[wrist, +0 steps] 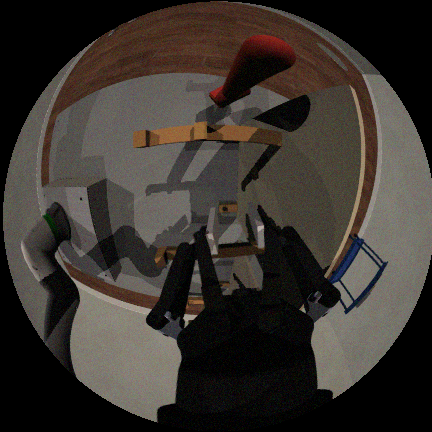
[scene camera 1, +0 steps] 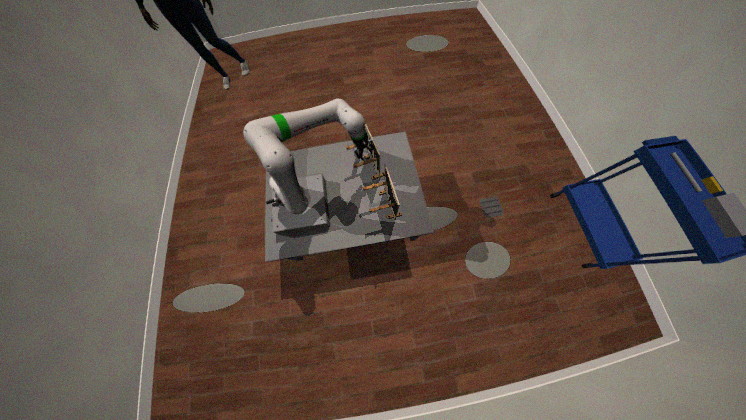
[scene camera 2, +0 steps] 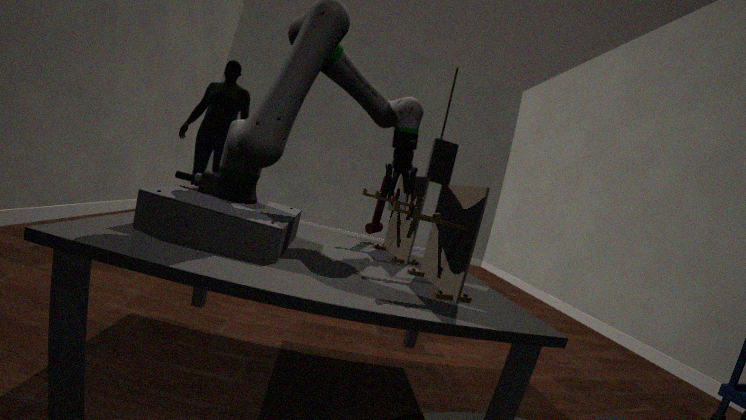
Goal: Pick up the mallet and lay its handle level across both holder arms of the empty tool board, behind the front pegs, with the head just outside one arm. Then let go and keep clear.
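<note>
The red mallet point(scene camera 2: 380, 200) point(wrist: 260, 57) is steeply tilted, head low and handle end up, in the air by the outer side of the far holder arm point(wrist: 170, 136). Whether it touches the arm or a finger I cannot tell. It is not level across the arms. My gripper point(scene camera 1: 363, 153) point(scene camera 2: 400, 200) point(wrist: 232, 213) is open, pointing down in front of the far tool board point(scene camera 1: 372, 146) point(wrist: 315, 175), with no mallet between its fingers. The other holder arm point(wrist: 240, 251) lies partly behind the fingers in the wrist view. The mallet cannot be made out in scene camera 1.
A second board point(scene camera 1: 392, 190) point(scene camera 2: 472, 213) with pegs stands on the grey table point(scene camera 1: 308, 245) point(scene camera 2: 172, 271). A dark box point(scene camera 2: 442, 160) with a thin rod shows above it. A blue cart point(scene camera 1: 600, 224) stands right, and a person point(scene camera 1: 182, 23) point(scene camera 2: 221, 109) stands beyond the table.
</note>
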